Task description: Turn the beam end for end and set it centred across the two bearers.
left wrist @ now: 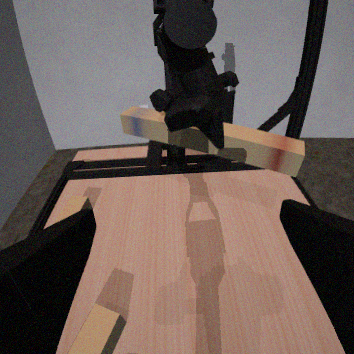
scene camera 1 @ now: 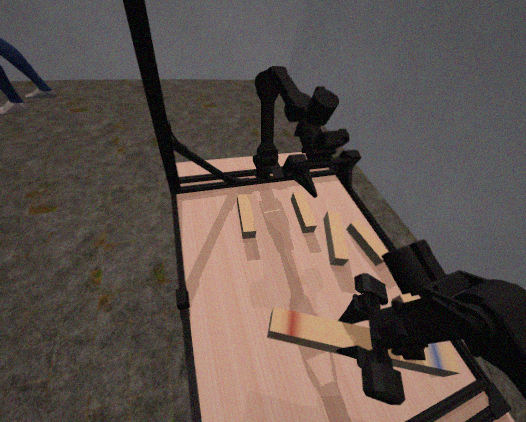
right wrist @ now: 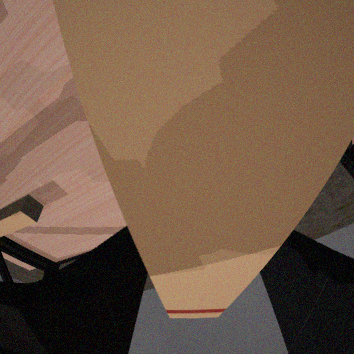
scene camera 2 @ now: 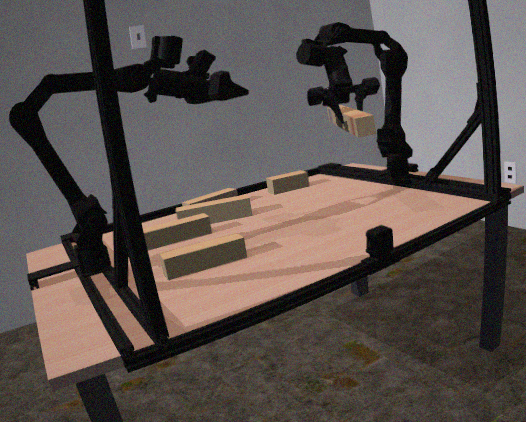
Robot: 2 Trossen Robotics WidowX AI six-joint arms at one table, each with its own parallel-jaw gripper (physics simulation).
Labels:
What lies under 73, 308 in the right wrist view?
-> My right gripper.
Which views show my left gripper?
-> The left wrist view, scene camera 1 and scene camera 2 only.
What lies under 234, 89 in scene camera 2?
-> My left gripper.

